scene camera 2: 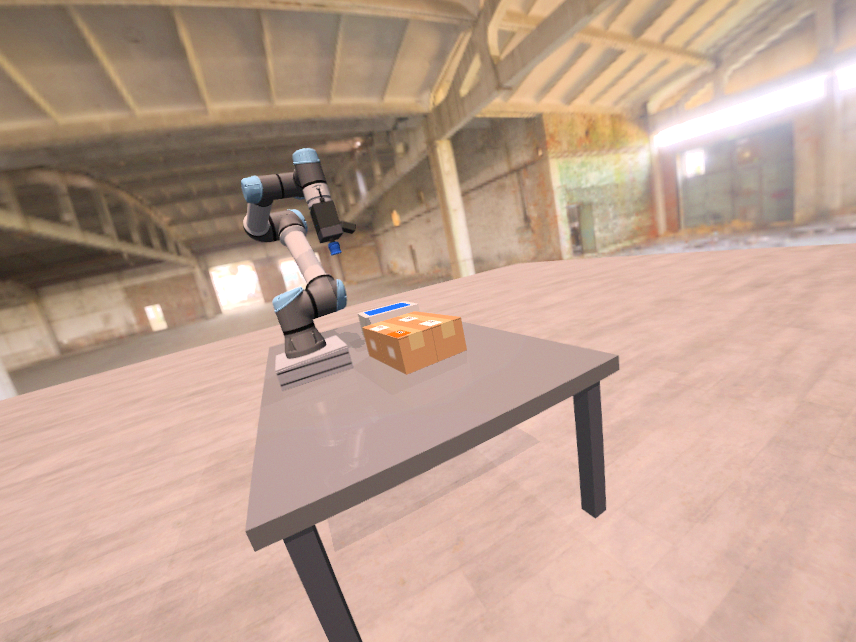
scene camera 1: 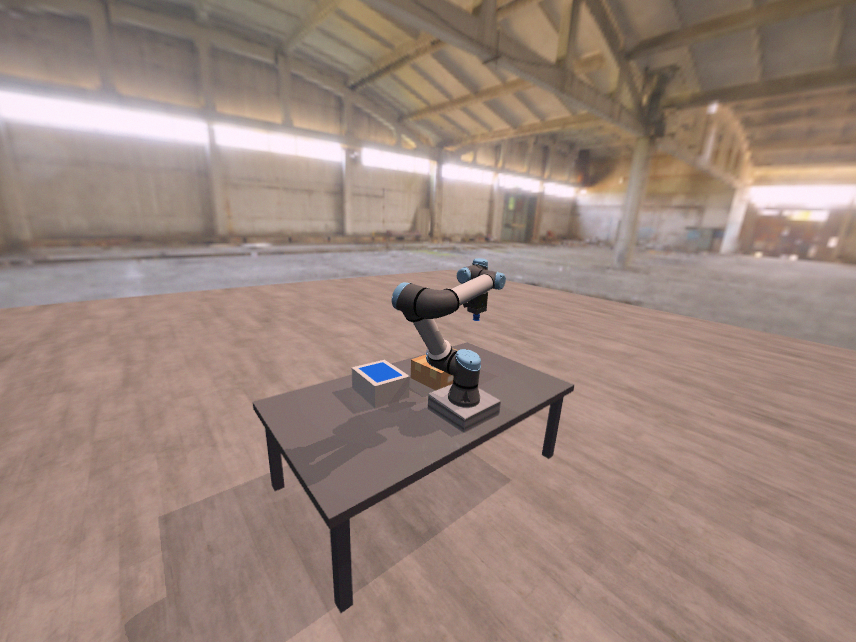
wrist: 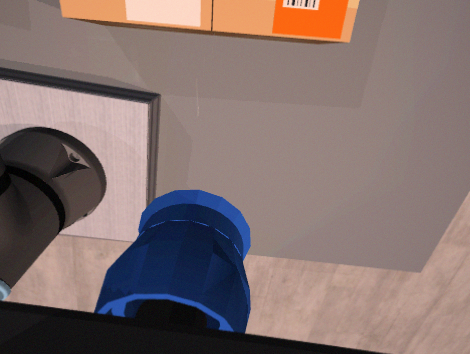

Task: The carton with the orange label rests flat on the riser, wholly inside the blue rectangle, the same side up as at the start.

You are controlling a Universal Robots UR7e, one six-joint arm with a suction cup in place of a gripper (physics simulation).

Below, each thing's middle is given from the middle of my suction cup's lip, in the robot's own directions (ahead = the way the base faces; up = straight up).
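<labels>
I am looking at the riser with blue rectangle (scene camera 1: 380, 383), and it is 350 mm below my suction cup, 260 mm ahead of my suction cup and 420 mm to the left of my suction cup.
</labels>
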